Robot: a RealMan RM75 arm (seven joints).
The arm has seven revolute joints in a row. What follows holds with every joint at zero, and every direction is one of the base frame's. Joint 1 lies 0.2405 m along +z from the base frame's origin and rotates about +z. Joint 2 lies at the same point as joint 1 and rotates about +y. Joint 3 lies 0.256 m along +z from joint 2 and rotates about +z. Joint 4 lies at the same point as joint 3 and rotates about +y. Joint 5 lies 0.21 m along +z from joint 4 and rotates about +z. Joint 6 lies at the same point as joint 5 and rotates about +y. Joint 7 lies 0.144 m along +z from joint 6 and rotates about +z. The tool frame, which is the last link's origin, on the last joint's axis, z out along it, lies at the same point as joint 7; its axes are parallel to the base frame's.
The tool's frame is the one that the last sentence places.
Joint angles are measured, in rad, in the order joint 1, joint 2, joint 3, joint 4, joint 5, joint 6, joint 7. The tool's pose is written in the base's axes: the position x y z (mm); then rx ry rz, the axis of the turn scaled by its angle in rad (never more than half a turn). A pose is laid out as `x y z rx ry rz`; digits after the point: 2 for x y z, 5 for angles.
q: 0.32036 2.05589 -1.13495 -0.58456 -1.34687 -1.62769 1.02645
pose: 252.98 278.08 -10.01 -2.58544 0.29783 1.12986
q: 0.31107 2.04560 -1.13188 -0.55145 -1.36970 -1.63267 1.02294
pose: 263.29 270.94 -12.28 -2.60359 0.34569 1.10399
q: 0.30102 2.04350 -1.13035 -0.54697 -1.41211 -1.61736 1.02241
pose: 271.09 266.10 -16.62 -2.63339 0.37218 1.04753
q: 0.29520 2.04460 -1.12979 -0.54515 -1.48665 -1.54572 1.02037
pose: 284.36 264.94 -26.21 -2.66982 0.41201 0.90723
